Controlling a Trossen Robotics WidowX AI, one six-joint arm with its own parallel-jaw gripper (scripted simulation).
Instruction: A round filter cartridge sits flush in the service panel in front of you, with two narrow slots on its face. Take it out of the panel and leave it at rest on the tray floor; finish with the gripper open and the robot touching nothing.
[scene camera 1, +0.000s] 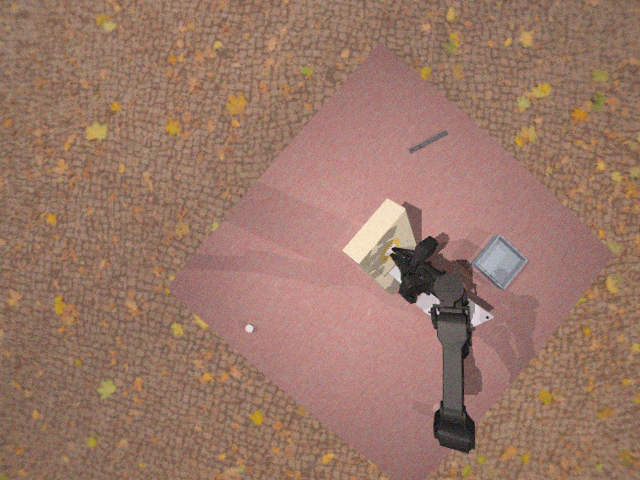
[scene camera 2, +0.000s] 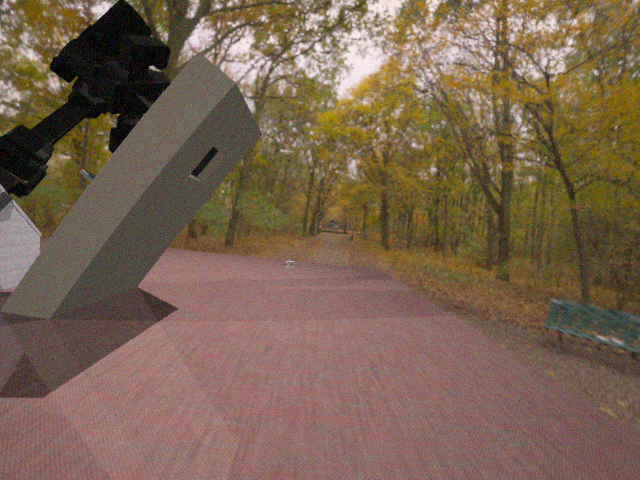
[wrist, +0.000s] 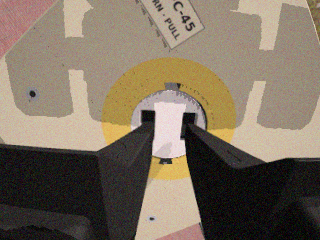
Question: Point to a cream service panel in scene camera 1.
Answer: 389, 224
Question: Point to the gripper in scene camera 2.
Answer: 176, 138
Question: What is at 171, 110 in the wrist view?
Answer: A round filter cartridge.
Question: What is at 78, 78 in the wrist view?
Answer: A cream service panel.
